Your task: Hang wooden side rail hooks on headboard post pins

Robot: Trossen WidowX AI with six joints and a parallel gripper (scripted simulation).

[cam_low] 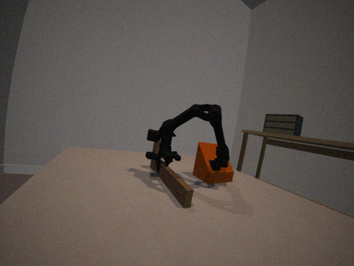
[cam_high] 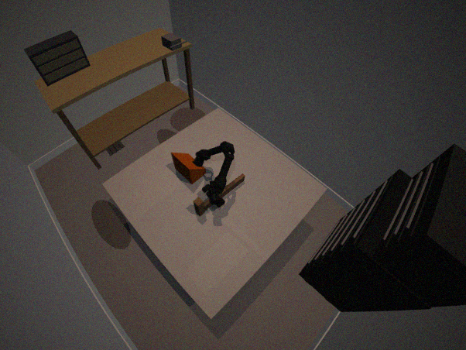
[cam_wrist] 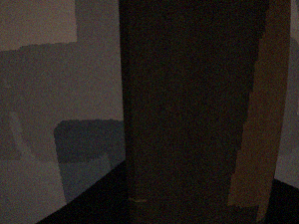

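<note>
The headboard post is 12 cm to the right of my gripper tip, 5 cm above it and 1 cm behind it.
</note>
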